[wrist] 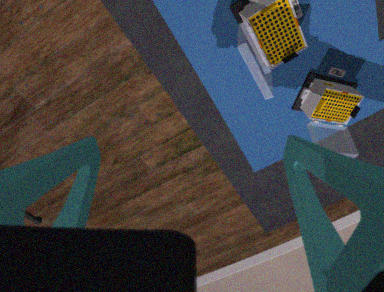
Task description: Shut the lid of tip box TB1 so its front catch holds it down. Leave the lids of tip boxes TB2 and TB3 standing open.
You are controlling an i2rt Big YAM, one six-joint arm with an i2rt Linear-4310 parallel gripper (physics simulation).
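Frame: origin at the arm's base, x ahead, y left, z up, level; metres.
Where they show: gripper, between the fingertips: (pixel 191 146).
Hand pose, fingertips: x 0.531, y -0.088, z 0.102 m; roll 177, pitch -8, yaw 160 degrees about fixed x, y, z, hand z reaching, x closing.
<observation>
Each offset is from my fingertips to the centre of the thing. "spot": to the spot under its first point. Level surfaces: height alone.
A tip box @(0.188 m back, 0.129 m left, 0.380 m down) (pixel 277 34) with a yellow perforated top stands at the upper right, its clear lid @(spot: 0.110 m back, 0.139 m left, 0.300 m down) (pixel 256 69) standing open along its left side. A second tip box @(0.304 m back, 0.361 m left, 0.380 m down) (pixel 336 104) with a yellow top stands lower right of it, its clear lid (pixel 334 139) open on its lower side. Each box has a small black catch at one edge. No labels are readable, so I cannot tell which is TB1, TB2 or TB3, and a third box does not show clearly. My gripper (pixel 191 146) is open and empty, its green fingers wide apart, left of and below the boxes in the view.
The boxes stand on a blue mat @(0.445 m down) (pixel 225 90) with a dark grey border (pixel 192 112). A wooden surface (pixel 100 90) lies to the left. A pale strip (pixel 250 270) runs along the bottom right. A small dark object (pixel 33 217) shows behind the left finger.
</observation>
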